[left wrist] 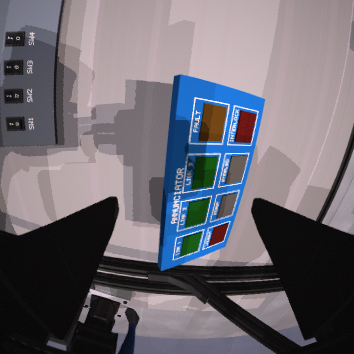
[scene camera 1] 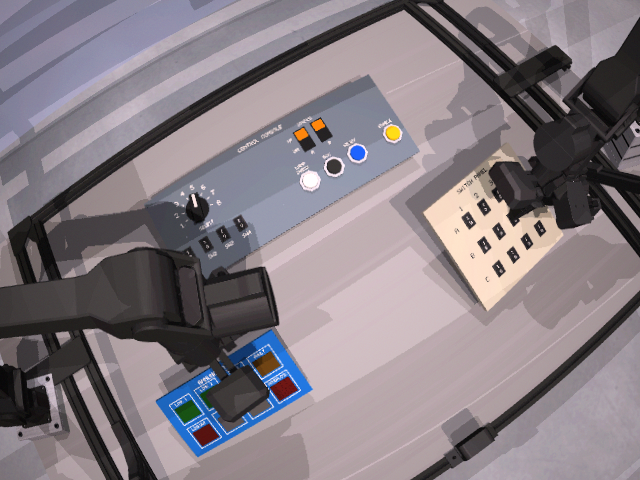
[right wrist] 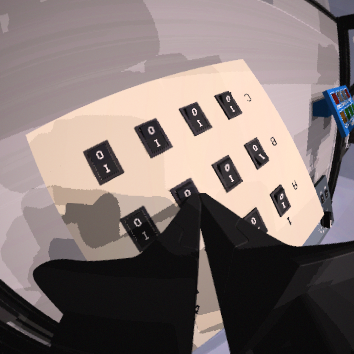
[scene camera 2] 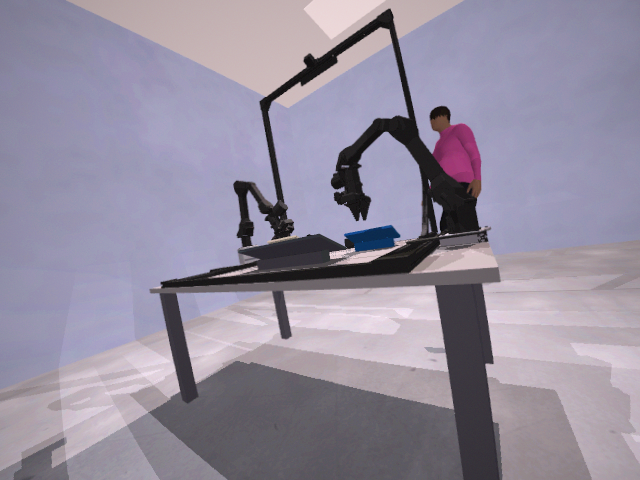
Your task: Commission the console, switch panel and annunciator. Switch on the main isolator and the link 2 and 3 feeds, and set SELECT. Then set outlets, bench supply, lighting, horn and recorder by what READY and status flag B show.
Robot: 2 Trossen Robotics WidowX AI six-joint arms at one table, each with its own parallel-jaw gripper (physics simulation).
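Frame: origin at the left arm's base, x right, y ahead, z up, level; metres.
Where they show: left gripper, between the fingertips: (left wrist: pixel 185 204) (scene camera 1: pixel 219 361) (scene camera 2: pixel 361 220); right gripper, between the fingertips: (scene camera 1: pixel 511 217) (right wrist: pixel 197 199); left arm's base, origin of its link: (left wrist: pixel 104 303) (scene camera 1: pixel 34 407) (right wrist: pixel 349 135) (scene camera 2: pixel 465 231); right arm's base, origin of its link: (scene camera 2: pixel 247 246).
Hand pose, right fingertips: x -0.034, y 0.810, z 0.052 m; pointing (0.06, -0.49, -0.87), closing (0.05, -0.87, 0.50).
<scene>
Each offset is from my right fingertips to the centre of the thing. "*": to the spot under its first point. Level surfaces: height alone.
The grey console {* dx -0.140, dy -0.328, dz -0.031 m} (scene camera 1: pixel 268 217) (scene camera 2: pixel 294 248) has its SELECT knob {dx -0.175, dy -0.424, dz +0.004 m} (scene camera 1: pixel 196 207) pointing near 5. Both orange status flags (scene camera 1: pixel 309 129) sit at the upper ends of their slots. The blue annunciator {dx +0.093, dy -0.454, dz -0.045 m} (scene camera 1: pixel 305 384) (scene camera 2: pixel 372 237) (left wrist: pixel 169 200) has green link windows, an amber FAULT window and grey READY {* dx +0.132, dy -0.467, dz -0.030 m} (left wrist: pixel 224 206) and ENABLED windows. My left gripper (scene camera 2: pixel 360 217) (left wrist: pixel 185 204) is open and empty above it. My right gripper (scene camera 2: pixel 283 233) (right wrist: pixel 197 199) is shut and empty, its tips at the B3 rocker {* dx +0.005, dy +0.007, dz -0.004 m} (right wrist: pixel 184 191) of the cream switch panel {dx -0.014, dy -0.027, dz -0.034 m} (scene camera 1: pixel 465 258) (right wrist: pixel 65 165); contact cannot be told.
White, black, blue and yellow round buttons are on the console's right part. A black frame (scene camera 1: pixel 129 161) runs around the table {dz -0.078 m} (scene camera 1: pixel 336 248). My left forearm covers the console's lower left corner in scene camera 1. A person in pink (scene camera 2: pixel 457 155) stands behind the table.
</scene>
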